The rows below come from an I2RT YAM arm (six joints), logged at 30 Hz.
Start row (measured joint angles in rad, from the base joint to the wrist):
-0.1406 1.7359 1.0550 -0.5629 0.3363 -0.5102
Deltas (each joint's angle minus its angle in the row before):
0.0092 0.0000 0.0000 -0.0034 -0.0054 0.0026
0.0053 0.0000 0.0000 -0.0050 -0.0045 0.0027
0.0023 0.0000 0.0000 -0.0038 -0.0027 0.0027
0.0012 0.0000 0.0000 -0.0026 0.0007 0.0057
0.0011 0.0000 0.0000 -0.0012 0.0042 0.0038
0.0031 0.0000 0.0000 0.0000 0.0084 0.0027
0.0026 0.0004 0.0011 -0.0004 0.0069 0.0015
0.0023 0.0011 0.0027 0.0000 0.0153 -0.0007
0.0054 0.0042 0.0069 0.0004 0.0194 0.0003
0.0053 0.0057 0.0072 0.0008 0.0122 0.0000
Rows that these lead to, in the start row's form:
-0.1314 1.7359 1.0550 -0.5663 0.3309 -0.5076
-0.1261 1.7359 1.0550 -0.5713 0.3264 -0.5049
-0.1238 1.7359 1.0550 -0.5751 0.3237 -0.5022
-0.1226 1.7359 1.0550 -0.5777 0.3244 -0.4965
-0.1215 1.7359 1.0550 -0.5789 0.3286 -0.4927
-0.1184 1.7359 1.0550 -0.5789 0.3370 -0.4900
-0.1158 1.7363 1.0561 -0.5793 0.3439 -0.4885
-0.1135 1.7374 1.0588 -0.5793 0.3592 -0.4892
-0.1081 1.7416 1.0657 -0.5789 0.3786 -0.4889
-0.1028 1.7473 1.0729 -0.5781 0.3908 -0.4889

